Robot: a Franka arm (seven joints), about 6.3 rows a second.
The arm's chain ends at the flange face. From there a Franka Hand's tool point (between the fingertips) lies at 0.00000 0.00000 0.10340 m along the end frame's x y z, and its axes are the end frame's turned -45 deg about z.
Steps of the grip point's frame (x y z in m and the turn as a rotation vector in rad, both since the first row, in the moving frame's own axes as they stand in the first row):
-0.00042, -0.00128, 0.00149, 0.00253, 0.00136, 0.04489
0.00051, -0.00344, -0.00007, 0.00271, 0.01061, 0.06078
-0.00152, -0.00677, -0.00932, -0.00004, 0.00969, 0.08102
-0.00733, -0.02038, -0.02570, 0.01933, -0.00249, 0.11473
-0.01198, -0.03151, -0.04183, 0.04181, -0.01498, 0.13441
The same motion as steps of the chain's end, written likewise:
-0.00112, -0.00032, 0.00149, 0.00275, -0.00083, 0.04489
-0.00268, -0.00184, -0.00006, 0.00942, 0.00559, 0.06078
-0.00660, -0.00304, -0.00932, 0.00682, 0.00688, 0.08102
-0.01807, -0.00791, -0.02568, 0.01191, -0.01543, 0.11473
-0.02675, -0.01158, -0.04173, 0.01897, -0.04016, 0.13441

